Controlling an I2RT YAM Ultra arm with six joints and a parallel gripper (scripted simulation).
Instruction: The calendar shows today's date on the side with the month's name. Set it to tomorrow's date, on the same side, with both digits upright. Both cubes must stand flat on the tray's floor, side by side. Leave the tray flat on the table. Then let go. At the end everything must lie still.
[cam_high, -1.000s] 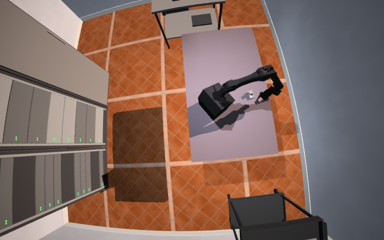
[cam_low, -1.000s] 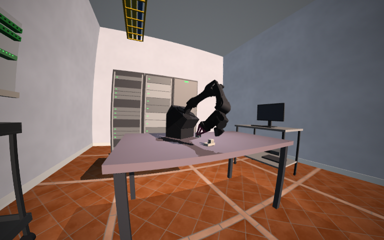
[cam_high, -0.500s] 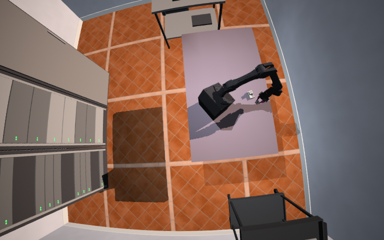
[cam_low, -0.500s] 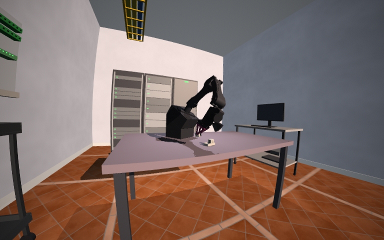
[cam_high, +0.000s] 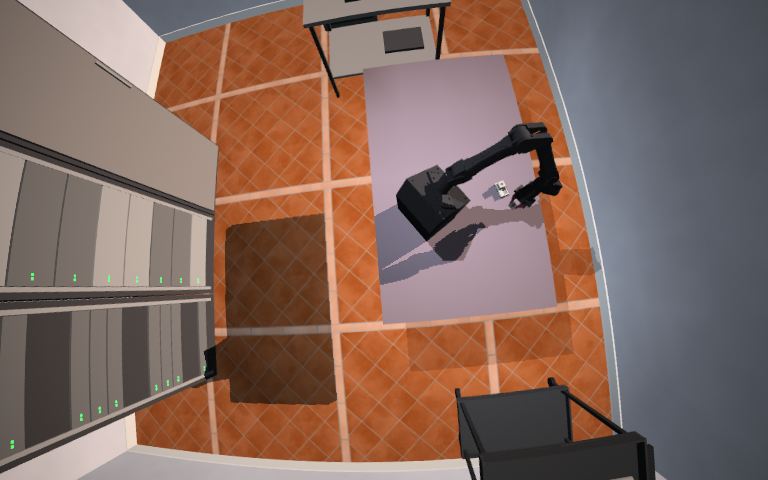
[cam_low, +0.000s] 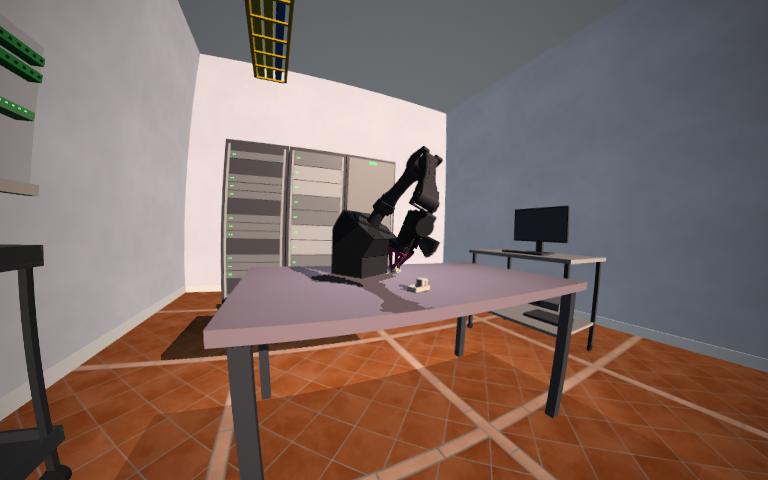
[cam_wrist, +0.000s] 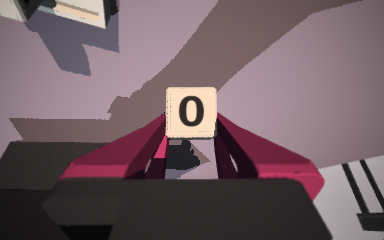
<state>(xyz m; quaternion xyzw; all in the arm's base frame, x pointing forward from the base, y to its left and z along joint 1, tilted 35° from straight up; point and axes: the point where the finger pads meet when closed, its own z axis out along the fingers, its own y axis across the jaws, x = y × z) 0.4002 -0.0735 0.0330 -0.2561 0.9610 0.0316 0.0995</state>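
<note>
The cream tray is 11 cm to the left of my hand, 9 cm below it and 2 cm behind it. Round my hand: cream digit cube: 1 cm below.
</note>
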